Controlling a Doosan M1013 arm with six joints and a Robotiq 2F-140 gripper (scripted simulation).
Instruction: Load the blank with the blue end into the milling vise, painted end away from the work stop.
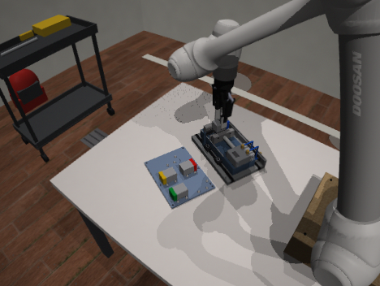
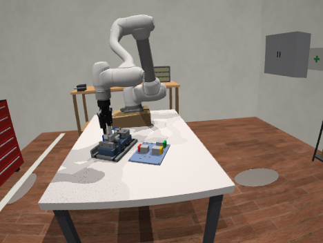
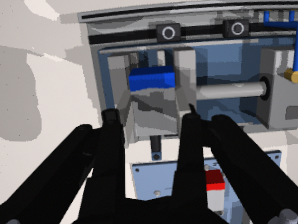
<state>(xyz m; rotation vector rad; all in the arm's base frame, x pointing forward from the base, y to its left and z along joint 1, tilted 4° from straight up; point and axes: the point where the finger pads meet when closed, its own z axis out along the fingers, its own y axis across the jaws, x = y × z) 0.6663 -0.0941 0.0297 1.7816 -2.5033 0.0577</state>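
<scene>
The blue-ended blank lies 3 cm below my hand. Also, from my hand: vise (11 cm below, 6 cm behind, 3 cm to the left); then red-ended blank (21 cm to the left, 12 cm below, 1 cm behind); then infeed plate (25 cm to the left, 14 cm below).
</scene>
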